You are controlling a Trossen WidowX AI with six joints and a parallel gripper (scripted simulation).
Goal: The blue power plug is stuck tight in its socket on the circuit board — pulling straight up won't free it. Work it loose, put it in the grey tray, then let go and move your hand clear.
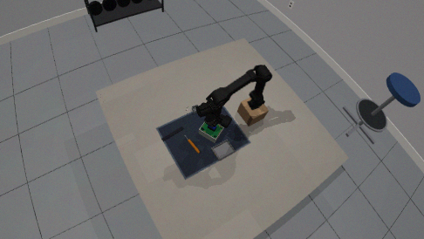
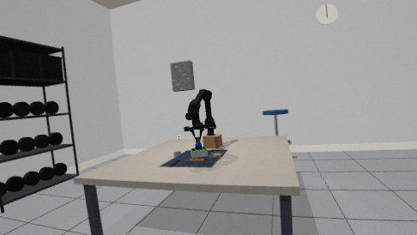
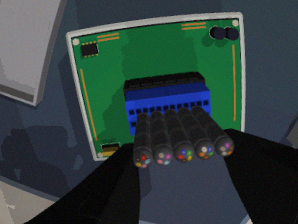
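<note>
My gripper tip is 40 mm above the blue power plug. Round my gripper tip: dark blue mat 130 mm below, 50 mm ahead; dark spudger bar 220 mm ahead, 130 mm below, 80 mm to the right.
</note>
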